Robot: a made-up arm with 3 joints.
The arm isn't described. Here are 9 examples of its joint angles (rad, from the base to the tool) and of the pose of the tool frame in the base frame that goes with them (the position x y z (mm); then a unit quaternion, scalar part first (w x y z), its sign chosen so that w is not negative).
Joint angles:
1: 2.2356 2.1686 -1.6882
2: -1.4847 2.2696 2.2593
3: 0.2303 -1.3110 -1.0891
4: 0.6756 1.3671 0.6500
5: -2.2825 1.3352 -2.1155
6: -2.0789 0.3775 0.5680
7: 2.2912 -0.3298 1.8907
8: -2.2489 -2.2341 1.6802
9: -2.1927 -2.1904 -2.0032
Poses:
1: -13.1 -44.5 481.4 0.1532 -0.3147 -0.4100 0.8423
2: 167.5 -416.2 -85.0 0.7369 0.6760 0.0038 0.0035
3: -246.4 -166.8 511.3 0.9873 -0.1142 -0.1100 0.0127
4: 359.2 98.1 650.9 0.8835 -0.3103 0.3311 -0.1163
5: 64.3 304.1 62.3 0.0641 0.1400 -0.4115 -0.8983
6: -115.5 -370.2 -362.2 0.5044 0.8582 -0.0482 -0.0820
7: -379.2 85.5 386.4 0.1833 -0.4049 -0.3695 0.8160
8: 260.6 434.0 158.8 0.1627 0.3399 0.3999 0.8355
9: -130.3 -46.2 -210.6 0.4548 0.8857 -0.0427 -0.0831
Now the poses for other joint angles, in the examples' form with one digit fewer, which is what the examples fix.
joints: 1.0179 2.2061 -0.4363
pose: 406 -355 204 0.216 -0.120 0.846 -0.472
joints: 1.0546 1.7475 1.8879
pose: 97 289 580 0.862 -0.502 -0.061 0.035
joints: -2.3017 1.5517 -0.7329
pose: 466 216 -12 0.169 0.379 0.371 0.831
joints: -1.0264 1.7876 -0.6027
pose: 462 -16 -152 0.320 0.180 0.810 0.457
